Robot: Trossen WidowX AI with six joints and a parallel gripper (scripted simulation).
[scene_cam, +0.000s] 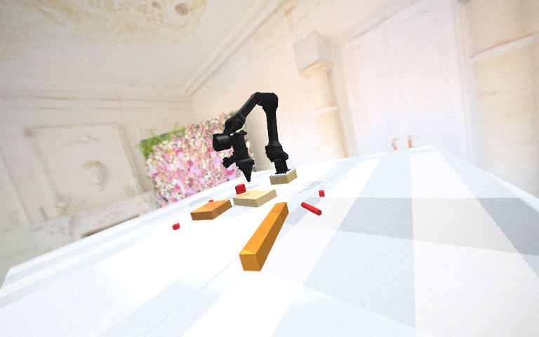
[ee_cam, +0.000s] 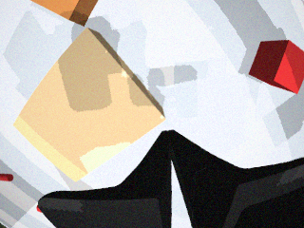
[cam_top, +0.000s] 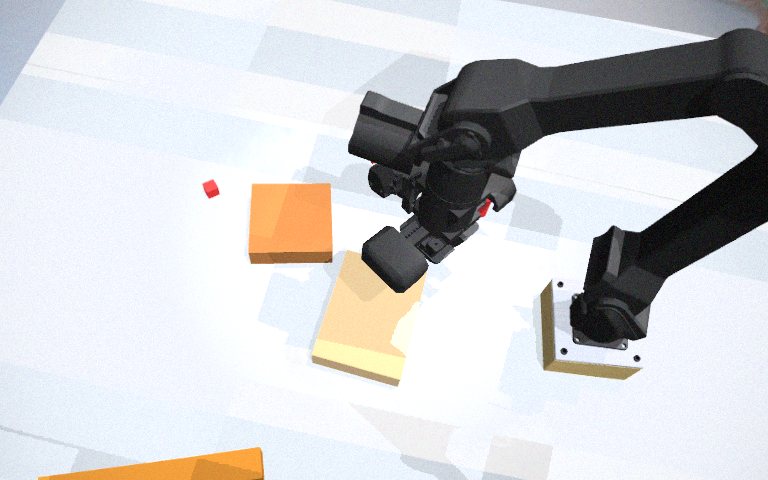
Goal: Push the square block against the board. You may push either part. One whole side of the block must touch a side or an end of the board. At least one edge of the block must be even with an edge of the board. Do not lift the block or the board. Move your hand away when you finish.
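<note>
Now: the pale cream board 70 mm to the left of my gripper tip, 60 mm ahead of it and 50 mm below it. From my gripper tip the other things lie so: long orange bar 290 mm to the left, 250 mm ahead, 50 mm below; brown block 180 mm ahead, 50 mm below, 40 mm to the right.
</note>
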